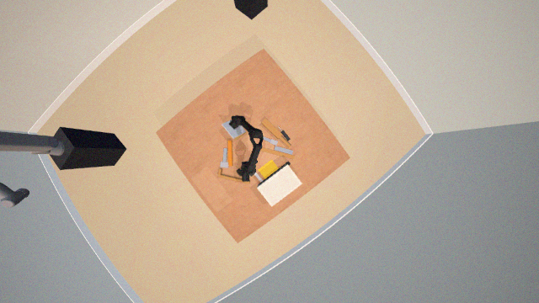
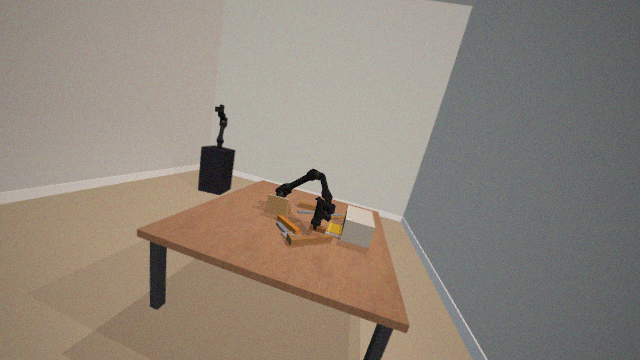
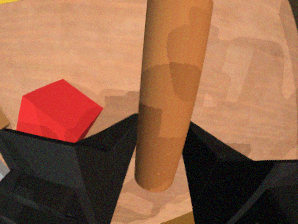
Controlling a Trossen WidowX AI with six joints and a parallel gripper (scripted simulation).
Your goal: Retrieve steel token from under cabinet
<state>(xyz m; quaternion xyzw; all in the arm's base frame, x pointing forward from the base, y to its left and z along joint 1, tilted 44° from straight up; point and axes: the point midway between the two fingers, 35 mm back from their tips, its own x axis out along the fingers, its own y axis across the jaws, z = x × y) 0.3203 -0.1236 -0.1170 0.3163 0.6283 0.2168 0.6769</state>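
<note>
Now: the red cube 7 cm to the left of my gripper tip and 1 cm above it. Also, from my gripper tip: grey T-shaped tool 18 cm behind, 11 cm to the right; wooden stick 25 cm to the left, 11 cm ahead; orange bar 19 cm behind, 3 cm to the right, 1 cm above.
</note>
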